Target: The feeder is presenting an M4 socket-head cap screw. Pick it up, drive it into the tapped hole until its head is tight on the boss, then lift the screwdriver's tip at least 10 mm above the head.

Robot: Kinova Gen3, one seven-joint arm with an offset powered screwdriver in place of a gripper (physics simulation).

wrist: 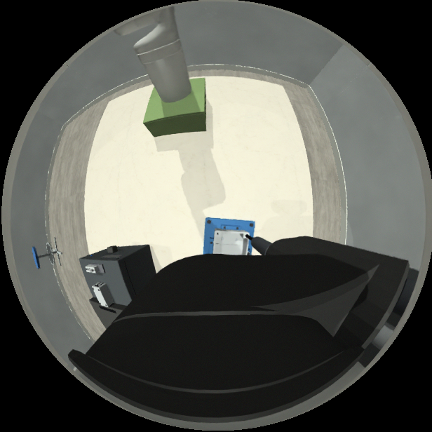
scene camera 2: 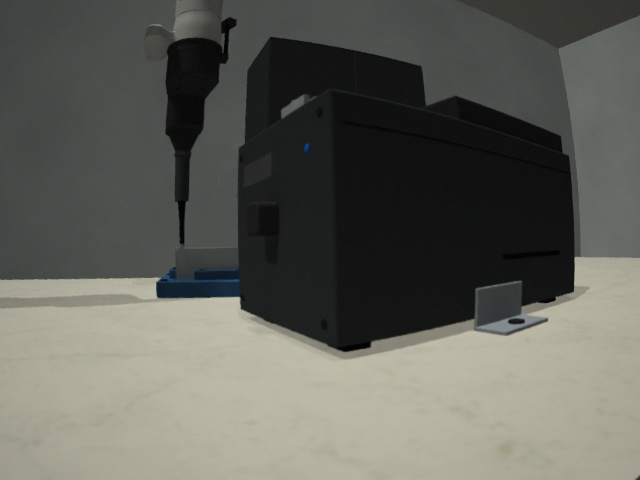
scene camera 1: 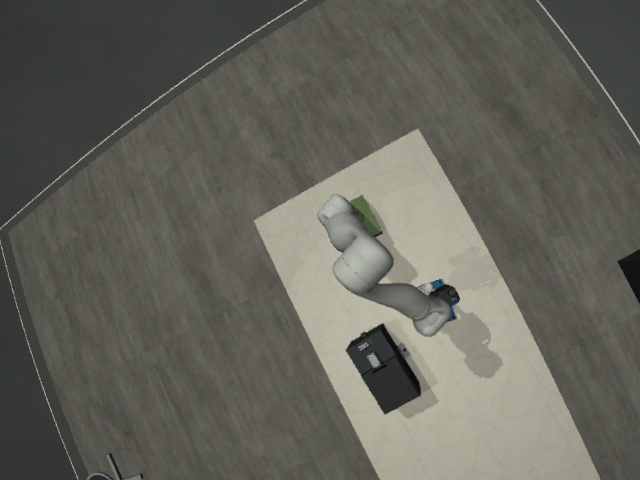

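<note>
The black screwdriver's thin bit [scene camera 2: 181, 241] [wrist: 247, 236] points straight down. Its tip is at the top of a corner boss on the white housing [scene camera 2: 211, 258] [wrist: 227, 242], with a tiny light spot directly beneath the tip in scene camera 2. Whether that is the screw's head or the boss is too small to tell. The tapped hole is hidden under the tip. The housing sits in a blue fixture [scene camera 1: 437, 283] [scene camera 2: 199, 288] [wrist: 216, 221]. The black feeder [scene camera 1: 392, 384] [scene camera 2: 439, 222] [wrist: 116, 275] stands apart from the fixture. In scene camera 1 the arm hides the tip.
A green block [scene camera 1: 368, 217] [wrist: 175, 122] is by the arm's base. A small grey bracket [scene camera 1: 404, 350] [scene camera 2: 498, 304] stands at the feeder's side. The feeder's dark upper box rises near the screwdriver in scene camera 2. All stand on a pale table top [scene camera 1: 465, 413] [scene camera 2: 258, 413] [wrist: 260, 150].
</note>
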